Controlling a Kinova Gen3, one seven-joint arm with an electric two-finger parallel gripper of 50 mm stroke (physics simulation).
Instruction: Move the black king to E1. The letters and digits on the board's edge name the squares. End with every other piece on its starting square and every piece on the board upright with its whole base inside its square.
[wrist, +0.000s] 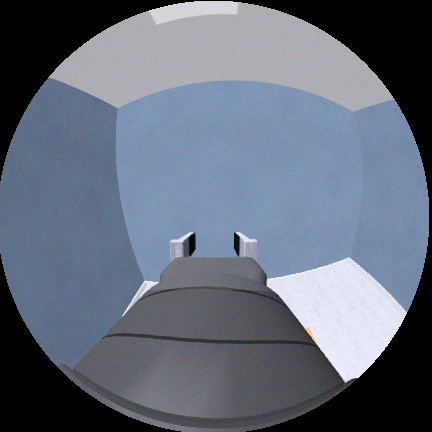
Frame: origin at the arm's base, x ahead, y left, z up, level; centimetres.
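Seen in the pictures: gripper, fingertip midpoint: (214, 240).
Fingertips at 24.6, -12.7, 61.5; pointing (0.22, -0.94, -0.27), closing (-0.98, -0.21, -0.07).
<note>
A point is followed by its place in that frame, as x, y, z.
My gripper (214, 240) @[24.6, -12.6, 61.5] is open, with its two pale fingers and their dark inner pads standing wide apart and nothing between them. It points at a blue wall (235, 165). The black king, the board, its edge letters and the other pieces do not show in the wrist view, so where the gripper is relative to them cannot be told.
A pale tiled floor (345, 310) shows at the lower right, with a small orange patch (311, 335) @[-26.6, -33.7, -19.7] beside the dark gripper housing. A grey ceiling (225, 47) with a light panel (197, 12) is at the top. The housing hides the lower middle.
</note>
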